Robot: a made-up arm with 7 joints.
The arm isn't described. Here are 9 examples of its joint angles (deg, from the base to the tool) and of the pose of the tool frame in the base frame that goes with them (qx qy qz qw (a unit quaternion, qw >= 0); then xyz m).
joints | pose
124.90 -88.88 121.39 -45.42 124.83 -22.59 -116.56 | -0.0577 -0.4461 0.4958 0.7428 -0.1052 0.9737 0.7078
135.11 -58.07 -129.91 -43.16 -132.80 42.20 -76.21 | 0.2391 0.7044 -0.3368 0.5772 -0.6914 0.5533 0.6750
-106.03 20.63 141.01 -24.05 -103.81 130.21 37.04 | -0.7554 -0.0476 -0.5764 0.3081 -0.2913 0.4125 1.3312
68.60 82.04 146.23 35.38 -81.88 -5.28 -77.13 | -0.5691 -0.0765 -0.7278 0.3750 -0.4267 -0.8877 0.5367
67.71 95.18 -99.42 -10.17 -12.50 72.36 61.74 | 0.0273 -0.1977 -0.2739 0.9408 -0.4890 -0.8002 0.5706
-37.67 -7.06 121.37 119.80 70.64 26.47 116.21 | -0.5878 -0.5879 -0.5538 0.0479 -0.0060 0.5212 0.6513
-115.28 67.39 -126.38 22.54 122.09 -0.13 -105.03 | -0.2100 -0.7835 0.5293 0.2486 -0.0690 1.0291 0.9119
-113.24 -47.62 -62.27 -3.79 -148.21 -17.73 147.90 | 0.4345 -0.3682 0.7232 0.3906 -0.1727 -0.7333 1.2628
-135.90 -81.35 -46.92 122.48 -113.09 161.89 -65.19 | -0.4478 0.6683 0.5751 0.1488 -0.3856 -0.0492 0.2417
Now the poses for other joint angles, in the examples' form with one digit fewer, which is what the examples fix.
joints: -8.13 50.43 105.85 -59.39 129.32 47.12 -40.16
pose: 0.059 0.928 0.053 0.365 -0.727 -0.358 1.136
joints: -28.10 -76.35 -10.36 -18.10 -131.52 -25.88 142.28
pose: -0.215 0.131 -0.696 0.673 0.740 -0.285 1.142
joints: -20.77 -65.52 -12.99 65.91 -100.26 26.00 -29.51
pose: 0.030 -0.684 -0.118 0.720 0.807 -0.365 0.460
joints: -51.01 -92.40 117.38 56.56 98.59 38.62 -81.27
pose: -0.253 -0.577 0.395 0.668 0.723 -0.148 0.955
